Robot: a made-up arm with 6 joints.
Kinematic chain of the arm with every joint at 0, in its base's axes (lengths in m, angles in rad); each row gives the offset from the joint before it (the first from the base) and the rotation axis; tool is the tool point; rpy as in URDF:
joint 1: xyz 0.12 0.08 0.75 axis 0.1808 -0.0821 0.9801
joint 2: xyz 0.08 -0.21 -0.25 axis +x
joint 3: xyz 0 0.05 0 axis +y
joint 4: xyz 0 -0.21 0.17 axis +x
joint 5: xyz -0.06 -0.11 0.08 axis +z
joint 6: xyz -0.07 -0.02 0 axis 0.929 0.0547 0.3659
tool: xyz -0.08 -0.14 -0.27 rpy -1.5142 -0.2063 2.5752
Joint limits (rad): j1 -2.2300..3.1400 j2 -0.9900..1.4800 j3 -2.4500..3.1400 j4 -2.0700..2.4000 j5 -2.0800..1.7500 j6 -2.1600..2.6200
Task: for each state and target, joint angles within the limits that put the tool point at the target. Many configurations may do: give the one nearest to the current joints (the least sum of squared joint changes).
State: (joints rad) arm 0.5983 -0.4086 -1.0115 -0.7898 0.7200 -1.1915
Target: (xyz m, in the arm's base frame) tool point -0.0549 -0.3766 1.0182
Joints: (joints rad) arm 0.4786 -0.6279 -0.8064 -0.9036 0.8488 -1.2138
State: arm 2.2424 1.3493 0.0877 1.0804 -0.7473 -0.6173
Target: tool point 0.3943 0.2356 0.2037
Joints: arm 2.4478 1.3324 0.1368 0.9444 -0.6422 -0.7146
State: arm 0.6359 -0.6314 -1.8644 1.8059 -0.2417 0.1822
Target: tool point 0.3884 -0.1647 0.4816
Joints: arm -0.0848 -0.6497 -2.2375 1.4849 0.3583 0.0265
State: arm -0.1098 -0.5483 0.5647 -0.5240 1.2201 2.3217
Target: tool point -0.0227 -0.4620 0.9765
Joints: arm -0.0151 -0.1919 0.4031 -0.3393 1.2526 2.1612
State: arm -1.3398 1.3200 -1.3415 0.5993 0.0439 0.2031
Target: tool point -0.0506 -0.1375 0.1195
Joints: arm -1.2462 1.3391 -1.2988 0.3322 0.0686 -0.0801
